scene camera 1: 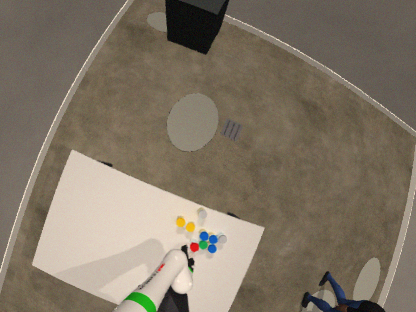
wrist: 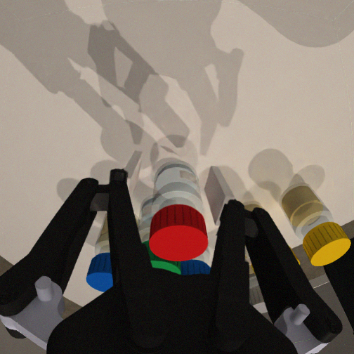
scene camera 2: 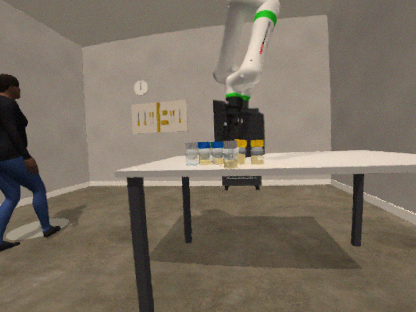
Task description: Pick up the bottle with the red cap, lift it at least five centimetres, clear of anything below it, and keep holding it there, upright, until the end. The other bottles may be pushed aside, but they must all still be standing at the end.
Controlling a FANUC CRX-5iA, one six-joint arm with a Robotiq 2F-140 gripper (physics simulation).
Labels:
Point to a yellow-capped bottle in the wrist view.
At 312, 222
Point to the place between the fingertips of my gripper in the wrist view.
174, 170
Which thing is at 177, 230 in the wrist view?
A red-capped bottle.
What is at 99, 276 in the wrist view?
A blue-capped bottle.

